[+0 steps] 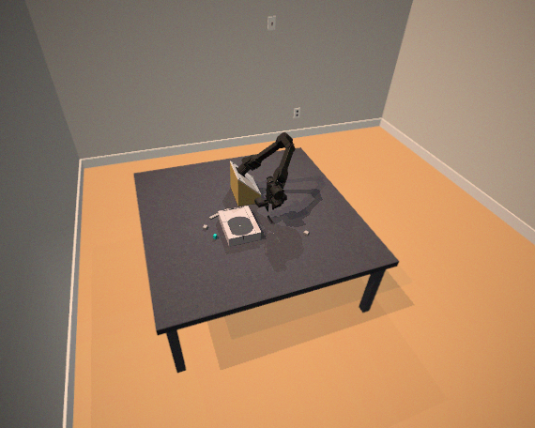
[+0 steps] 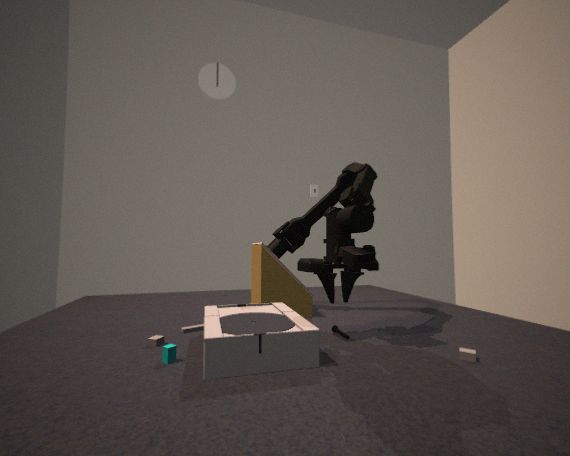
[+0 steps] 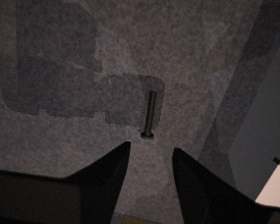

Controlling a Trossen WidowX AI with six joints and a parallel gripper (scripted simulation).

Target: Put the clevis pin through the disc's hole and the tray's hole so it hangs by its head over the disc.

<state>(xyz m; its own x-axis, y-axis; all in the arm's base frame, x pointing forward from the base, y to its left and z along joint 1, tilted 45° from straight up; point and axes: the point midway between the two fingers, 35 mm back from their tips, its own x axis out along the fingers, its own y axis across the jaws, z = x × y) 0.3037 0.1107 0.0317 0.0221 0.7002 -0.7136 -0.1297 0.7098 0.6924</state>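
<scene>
The clevis pin lies 10 mm ahead of my gripper tip and 70 mm below it. The rest, counted from my gripper tip: grey disc 60 mm ahead, 200 mm to the right, 20 mm below; then rimmed tray 30 mm ahead, 200 mm to the right, 30 mm below; then bar 130 mm behind, 280 mm to the right, 70 mm below.
</scene>
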